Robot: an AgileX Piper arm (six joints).
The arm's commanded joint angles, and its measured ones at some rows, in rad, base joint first. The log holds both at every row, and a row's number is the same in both.
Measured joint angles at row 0:
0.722, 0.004, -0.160, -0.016, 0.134, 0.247
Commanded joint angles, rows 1 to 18:
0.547, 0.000, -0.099, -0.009, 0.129, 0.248
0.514, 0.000, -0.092, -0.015, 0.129, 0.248
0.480, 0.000, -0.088, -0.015, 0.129, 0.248
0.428, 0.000, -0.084, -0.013, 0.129, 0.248
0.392, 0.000, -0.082, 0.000, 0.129, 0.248
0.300, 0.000, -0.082, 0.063, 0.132, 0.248
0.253, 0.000, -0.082, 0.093, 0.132, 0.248
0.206, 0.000, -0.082, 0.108, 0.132, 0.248
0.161, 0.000, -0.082, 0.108, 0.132, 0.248
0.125, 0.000, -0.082, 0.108, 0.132, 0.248
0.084, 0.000, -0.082, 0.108, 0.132, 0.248
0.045, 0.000, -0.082, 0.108, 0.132, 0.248
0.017, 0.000, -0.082, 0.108, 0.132, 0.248
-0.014, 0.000, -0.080, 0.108, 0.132, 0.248
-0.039, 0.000, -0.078, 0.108, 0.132, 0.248
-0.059, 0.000, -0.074, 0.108, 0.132, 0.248
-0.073, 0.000, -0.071, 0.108, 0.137, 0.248
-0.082, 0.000, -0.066, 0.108, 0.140, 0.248
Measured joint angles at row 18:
-0.021, 0.004, -0.082, 0.105, 0.136, 0.247
